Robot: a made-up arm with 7 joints.
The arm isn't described. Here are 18 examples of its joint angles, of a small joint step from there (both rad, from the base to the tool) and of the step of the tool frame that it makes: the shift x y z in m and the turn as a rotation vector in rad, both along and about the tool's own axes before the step.
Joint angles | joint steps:
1: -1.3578 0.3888 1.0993 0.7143 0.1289 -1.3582 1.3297 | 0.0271 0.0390 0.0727 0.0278 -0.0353 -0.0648 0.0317
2: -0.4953 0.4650 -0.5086 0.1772 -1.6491 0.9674 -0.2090 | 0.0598 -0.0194 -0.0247 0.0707 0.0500 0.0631 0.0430
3: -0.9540 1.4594 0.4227 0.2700 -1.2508 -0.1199 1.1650 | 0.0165 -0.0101 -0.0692 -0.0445 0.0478 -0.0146 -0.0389
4: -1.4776 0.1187 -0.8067 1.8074 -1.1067 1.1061 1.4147 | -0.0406 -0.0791 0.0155 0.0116 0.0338 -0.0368 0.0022
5: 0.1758 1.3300 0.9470 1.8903 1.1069 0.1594 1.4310 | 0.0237 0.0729 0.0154 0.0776 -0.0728 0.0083 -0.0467
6: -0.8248 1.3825 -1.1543 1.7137 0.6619 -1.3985 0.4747 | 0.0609 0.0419 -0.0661 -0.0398 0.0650 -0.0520 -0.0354
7: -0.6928 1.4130 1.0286 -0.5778 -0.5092 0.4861 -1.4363 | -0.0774 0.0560 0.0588 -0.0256 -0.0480 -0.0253 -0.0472
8: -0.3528 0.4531 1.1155 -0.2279 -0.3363 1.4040 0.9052 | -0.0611 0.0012 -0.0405 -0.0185 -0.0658 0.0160 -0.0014
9: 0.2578 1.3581 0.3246 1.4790 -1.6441 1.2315 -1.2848 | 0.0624 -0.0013 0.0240 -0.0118 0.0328 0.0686 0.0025
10: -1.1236 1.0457 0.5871 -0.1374 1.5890 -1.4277 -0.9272 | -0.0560 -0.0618 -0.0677 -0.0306 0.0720 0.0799 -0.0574
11: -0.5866 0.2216 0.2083 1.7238 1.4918 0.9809 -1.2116 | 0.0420 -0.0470 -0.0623 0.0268 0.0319 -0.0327 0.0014
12: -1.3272 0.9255 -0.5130 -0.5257 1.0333 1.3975 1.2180 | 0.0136 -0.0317 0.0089 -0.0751 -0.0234 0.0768 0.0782
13: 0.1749 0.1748 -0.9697 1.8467 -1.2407 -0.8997 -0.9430 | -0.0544 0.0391 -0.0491 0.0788 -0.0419 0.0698 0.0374
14: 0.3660 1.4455 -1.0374 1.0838 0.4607 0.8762 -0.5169 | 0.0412 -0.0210 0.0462 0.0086 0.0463 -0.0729 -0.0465
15: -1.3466 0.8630 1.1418 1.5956 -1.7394 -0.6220 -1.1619 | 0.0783 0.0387 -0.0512 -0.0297 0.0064 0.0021 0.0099
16: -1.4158 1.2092 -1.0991 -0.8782 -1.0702 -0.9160 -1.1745 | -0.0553 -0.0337 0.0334 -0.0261 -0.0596 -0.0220 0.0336
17: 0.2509 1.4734 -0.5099 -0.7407 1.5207 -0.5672 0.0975 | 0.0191 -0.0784 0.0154 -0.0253 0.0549 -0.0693 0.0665
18: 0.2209 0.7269 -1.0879 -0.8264 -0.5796 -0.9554 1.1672 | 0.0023 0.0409 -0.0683 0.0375 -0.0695 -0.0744 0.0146
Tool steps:
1: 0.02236 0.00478 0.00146 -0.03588 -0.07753 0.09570
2: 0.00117 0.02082 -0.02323 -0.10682 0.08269 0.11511
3: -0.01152 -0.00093 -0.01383 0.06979 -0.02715 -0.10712
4: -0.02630 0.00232 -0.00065 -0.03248 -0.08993 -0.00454
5: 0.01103 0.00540 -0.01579 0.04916 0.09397 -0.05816
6: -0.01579 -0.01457 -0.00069 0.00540 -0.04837 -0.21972
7: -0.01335 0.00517 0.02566 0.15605 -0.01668 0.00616
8: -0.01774 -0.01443 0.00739 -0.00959 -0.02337 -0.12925
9: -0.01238 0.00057 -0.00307 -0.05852 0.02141 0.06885
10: 0.00662 0.01742 -0.00251 -0.03285 0.06325 -0.04511
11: 0.01432 -0.01293 0.01019 0.09470 0.09151 0.03620
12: -0.00038 0.00854 -0.00052 0.02158 0.09612 0.03831
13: -0.00903 0.02216 0.01178 0.02785 0.06734 0.11261
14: -0.00026 -0.00644 0.00846 0.06786 -0.05475 -0.03703
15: 0.01895 0.00380 0.02187 0.08303 0.02289 -0.08813
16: 0.00367 0.01086 0.00605 0.06778 -0.06454 -0.00199
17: 0.00951 0.00441 0.00656 0.02975 -0.02666 0.11340
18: -0.00081 0.00894 0.00039 -0.00479 0.06701 0.10265
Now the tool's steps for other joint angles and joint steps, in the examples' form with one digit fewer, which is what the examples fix.
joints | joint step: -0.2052 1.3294 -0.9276 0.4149 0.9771 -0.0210 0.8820 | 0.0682 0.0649 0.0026 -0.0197 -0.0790 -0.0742 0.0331
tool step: -0.0215 0.0003 0.0018 -0.0941 -0.0137 -0.0339
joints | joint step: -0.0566 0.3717 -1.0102 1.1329 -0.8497 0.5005 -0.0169 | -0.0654 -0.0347 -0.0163 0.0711 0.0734 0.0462 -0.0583
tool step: -0.0048 0.0031 0.0145 0.0709 0.0328 0.0134
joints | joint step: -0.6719 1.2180 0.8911 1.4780 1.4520 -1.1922 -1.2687 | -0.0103 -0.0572 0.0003 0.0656 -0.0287 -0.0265 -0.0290
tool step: 0.0228 0.0022 0.0082 0.0169 -0.1274 -0.0315
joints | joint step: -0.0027 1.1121 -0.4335 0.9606 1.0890 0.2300 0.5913 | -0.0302 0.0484 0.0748 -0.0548 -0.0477 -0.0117 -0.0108
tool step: 0.0138 0.0154 -0.0213 -0.0675 0.1043 0.0617
